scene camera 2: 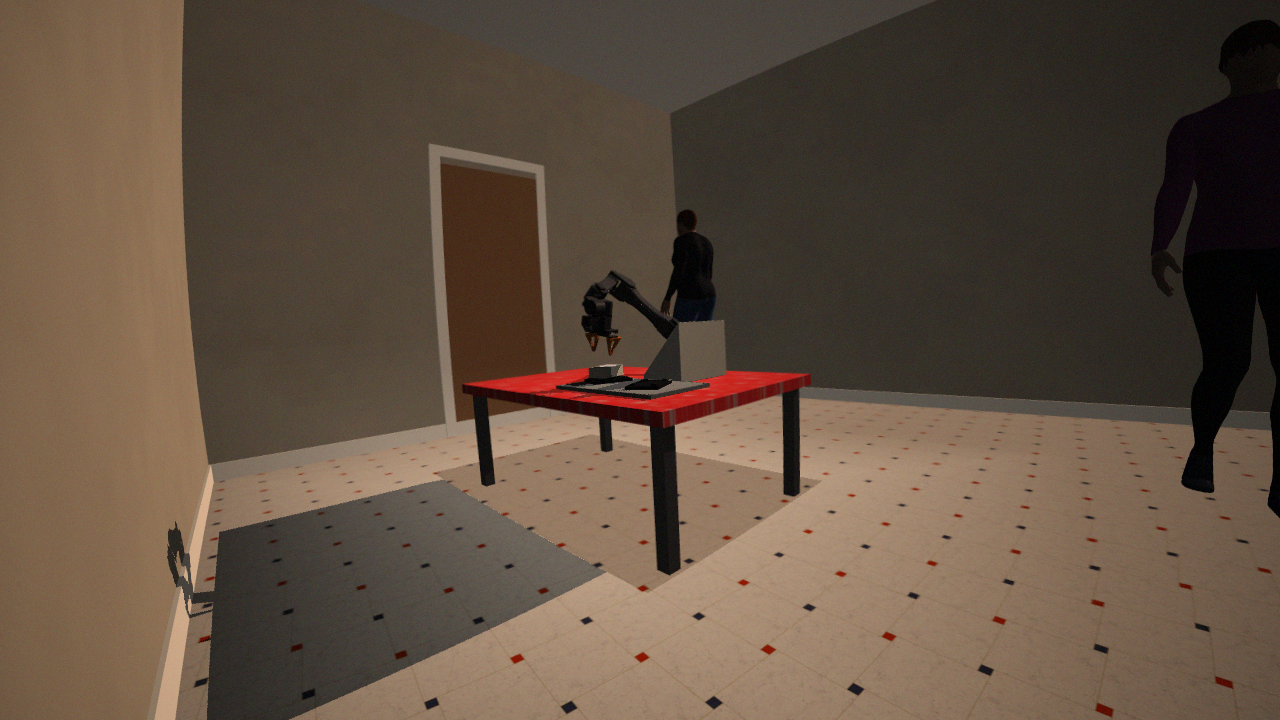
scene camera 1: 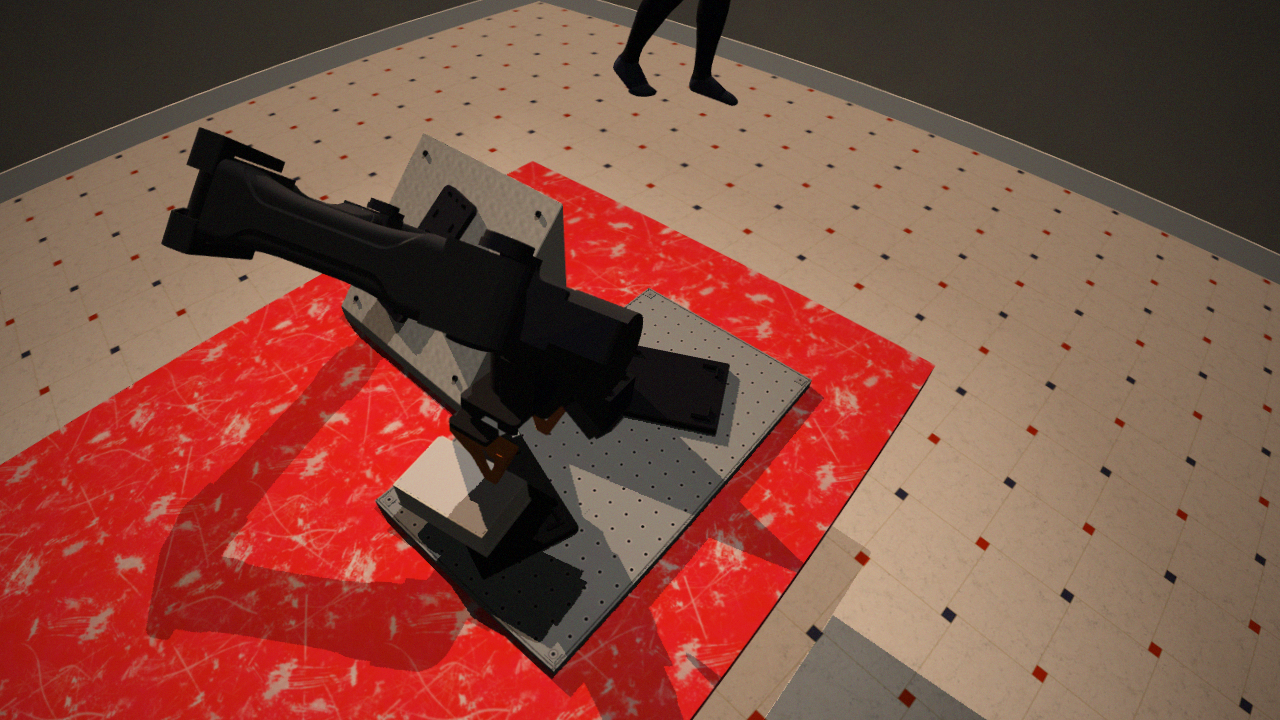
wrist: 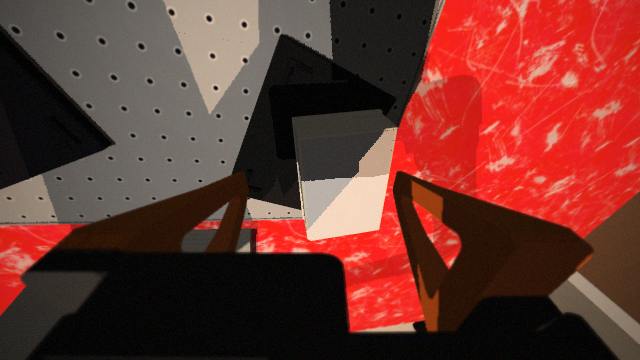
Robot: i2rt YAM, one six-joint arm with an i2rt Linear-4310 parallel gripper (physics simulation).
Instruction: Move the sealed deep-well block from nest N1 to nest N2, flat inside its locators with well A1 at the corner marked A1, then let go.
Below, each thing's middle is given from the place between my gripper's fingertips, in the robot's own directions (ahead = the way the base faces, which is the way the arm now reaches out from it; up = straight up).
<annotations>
Now: the pale block (scene camera 1: 444, 486) 8 cm below my hand, 5 cm to the right of it and 5 cm behind it. Round my hand: grey perforated plate (scene camera 1: 629, 491) (15 cm to the left, 12 cm below, 2 cm behind).
</annotations>
